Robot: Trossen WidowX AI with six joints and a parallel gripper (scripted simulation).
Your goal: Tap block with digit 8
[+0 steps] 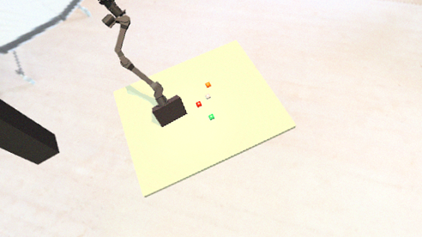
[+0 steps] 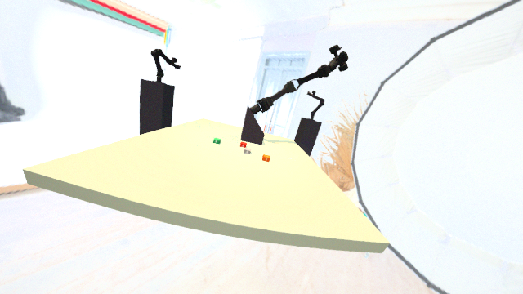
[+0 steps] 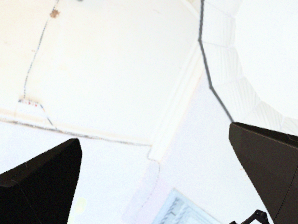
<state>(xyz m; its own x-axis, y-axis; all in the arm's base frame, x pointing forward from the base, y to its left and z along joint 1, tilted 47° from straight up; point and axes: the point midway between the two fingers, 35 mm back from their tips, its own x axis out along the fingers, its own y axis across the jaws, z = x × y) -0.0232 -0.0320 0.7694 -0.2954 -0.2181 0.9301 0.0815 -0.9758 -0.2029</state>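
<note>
Right now my gripper tip is 76 cm above the green block, 72 cm to the left of it and 27 cm short of it. From my gripper tip the other things lie so: red block 76 cm below, 57 cm to the right, 25 cm ahead; grey block 76 cm below, 55 cm to the right, 34 cm ahead; orange block 76 cm below, 46 cm to the right, 39 cm ahead.
</note>
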